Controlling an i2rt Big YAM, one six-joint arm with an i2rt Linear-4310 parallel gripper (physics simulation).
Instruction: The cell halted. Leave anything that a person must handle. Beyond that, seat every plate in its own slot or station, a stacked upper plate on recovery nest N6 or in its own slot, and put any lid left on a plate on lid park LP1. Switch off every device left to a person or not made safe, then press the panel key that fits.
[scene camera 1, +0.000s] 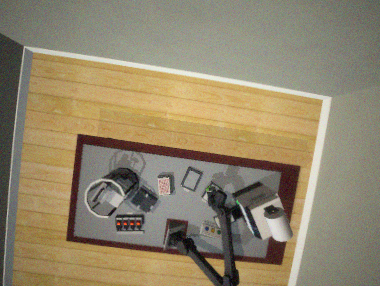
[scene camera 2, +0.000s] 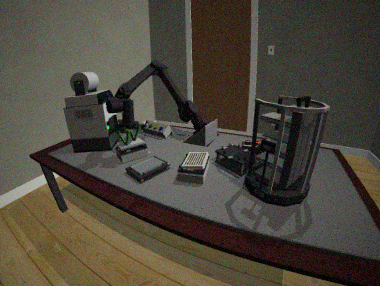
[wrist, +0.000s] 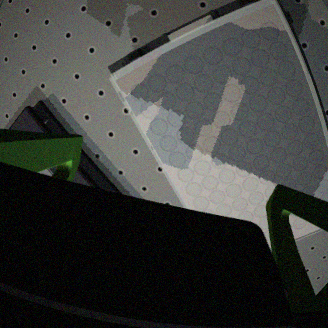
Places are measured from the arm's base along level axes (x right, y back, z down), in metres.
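Pixels of known places: gripper, between the fingertips: (scene camera 1: 209, 191) (scene camera 2: 130, 142) (wrist: 182, 173); arm's base, origin of its link: (scene camera 1: 174, 237) (scene camera 2: 203, 128).
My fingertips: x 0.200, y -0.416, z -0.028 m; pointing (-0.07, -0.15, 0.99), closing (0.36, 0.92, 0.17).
Observation:
Ahead of a thing's pixels: the offset from my fingertips to its top centre. "pt": to the spot under its first point.
My gripper (scene camera 1: 211, 190) (scene camera 2: 129, 135) (wrist: 182, 173) is open, its green fingers low over a pale plate @[dx +0.024, dy +0.020, dz +0.008 m] (scene camera 2: 132, 143) (wrist: 235, 175) with faint round wells, which seems covered by a clear lid. The plate sits on a raised nest. In the wrist view its near end is hidden by the gripper body and a shadow falls across it. A low dark-framed nest (scene camera 1: 185, 188) (scene camera 2: 131, 172) (wrist: 102, 175) lies beside it. A white plate with a reddish grid in the top view (scene camera 1: 164, 185) (scene camera 2: 196, 160) sits on another block. The key panel @[dx +0.110, dy +0.337, dz +0.006 m] (scene camera 1: 204, 230) (scene camera 2: 159, 131) has coloured keys.
A round open-framed tower (scene camera 1: 88, 201) (scene camera 2: 280, 194) stands at one end, beside a dark box device @[dx -0.477, dy +0.172, dz +0.014 m] (scene camera 1: 144, 198) (scene camera 2: 231, 157). A switch box with several red lights @[pt dx -0.550, dy +0.365, dz +0.040 m] (scene camera 1: 130, 223) is near it. A large white machine with a roll @[dx +0.362, dy +0.039, dz -0.366 m] (scene camera 1: 260, 207) (scene camera 2: 86, 125) stands close to the arm. An upright panel (scene camera 2: 210, 132) stands near the arm.

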